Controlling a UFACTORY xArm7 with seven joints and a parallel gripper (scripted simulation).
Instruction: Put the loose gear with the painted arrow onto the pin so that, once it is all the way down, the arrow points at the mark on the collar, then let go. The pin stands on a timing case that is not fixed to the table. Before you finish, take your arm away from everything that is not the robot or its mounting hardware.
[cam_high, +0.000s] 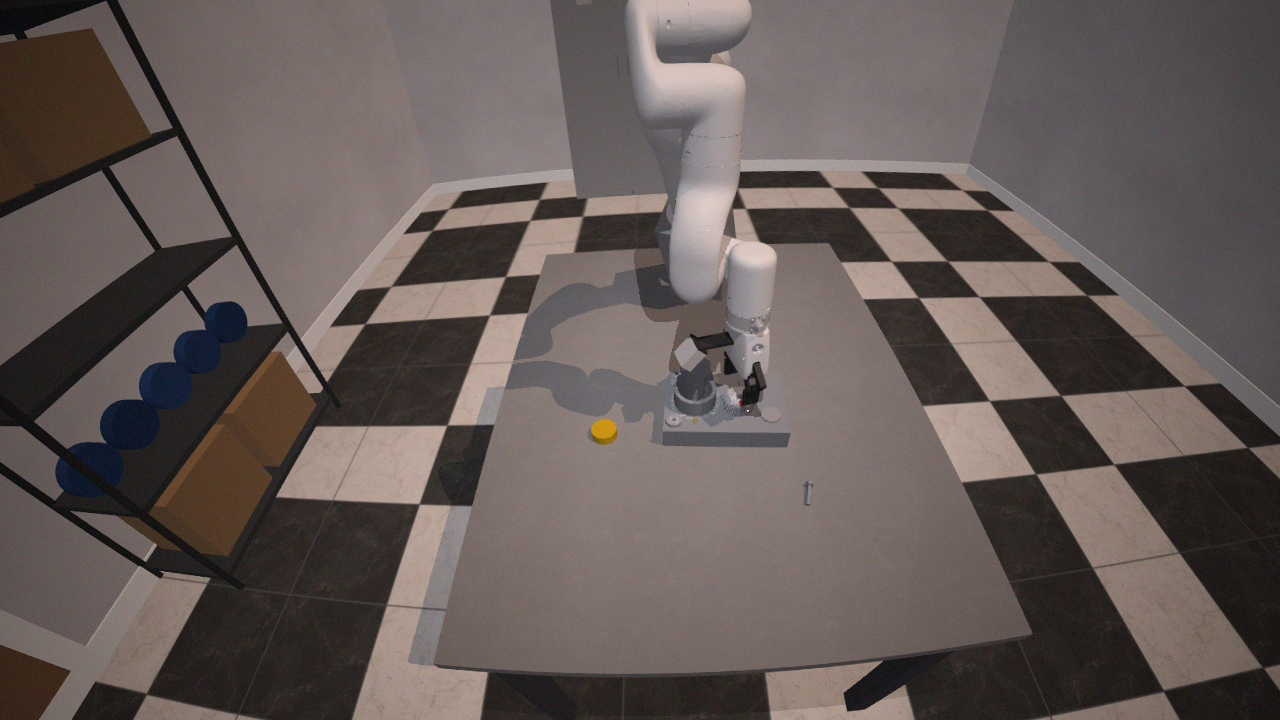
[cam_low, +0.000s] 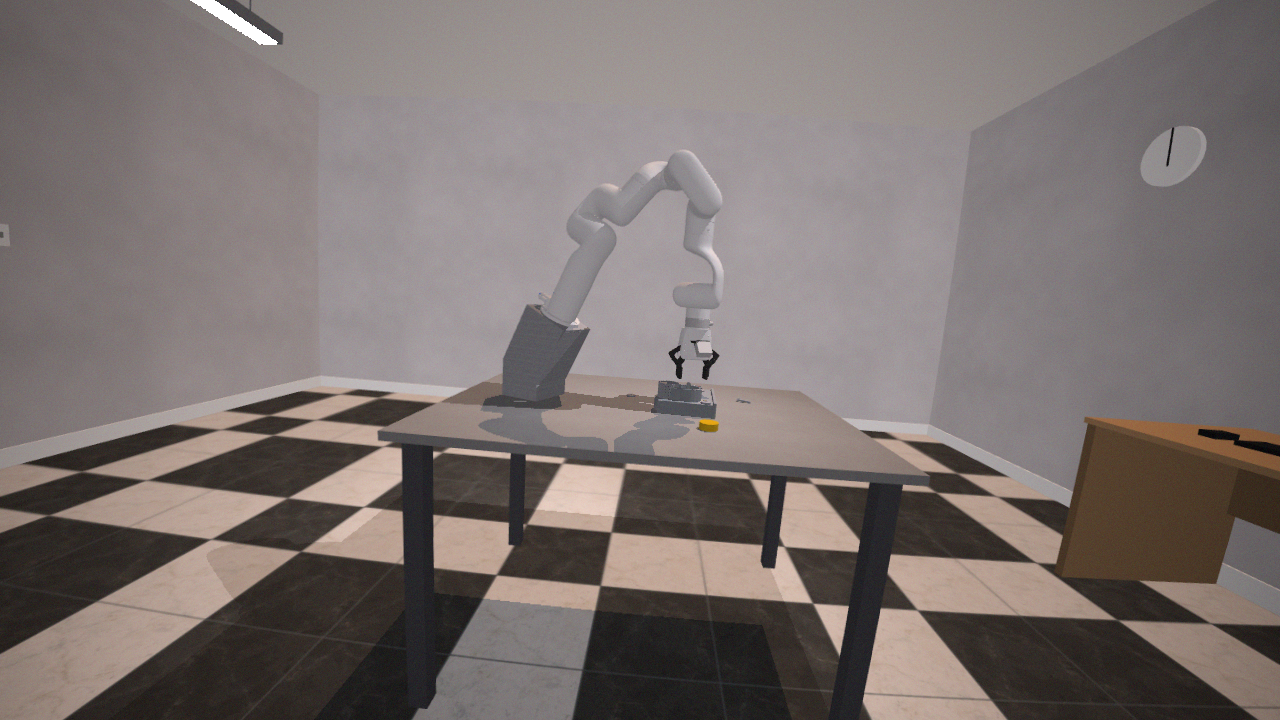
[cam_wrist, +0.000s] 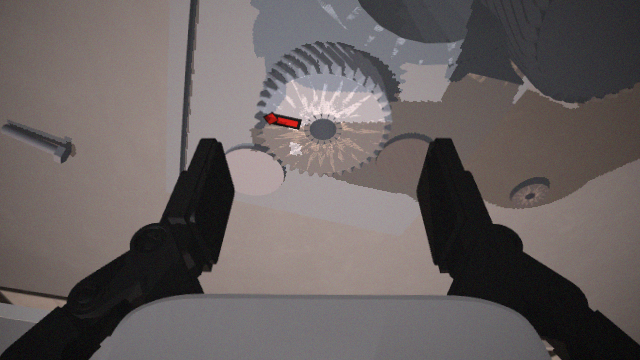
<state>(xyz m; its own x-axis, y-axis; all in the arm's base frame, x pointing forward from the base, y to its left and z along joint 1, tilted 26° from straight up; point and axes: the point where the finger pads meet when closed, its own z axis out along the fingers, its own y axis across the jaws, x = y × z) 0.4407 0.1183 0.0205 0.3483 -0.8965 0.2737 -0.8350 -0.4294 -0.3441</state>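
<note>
Right now the gear is 5 cm below my hand. Round my hand: yellow disc: 26 cm to the right, 9 cm below, 7 cm ahead; small bolt: 17 cm ahead, 13 cm to the left, 9 cm below; pale round disc: 6 cm to the left, 6 cm below, 2 cm ahead.
</note>
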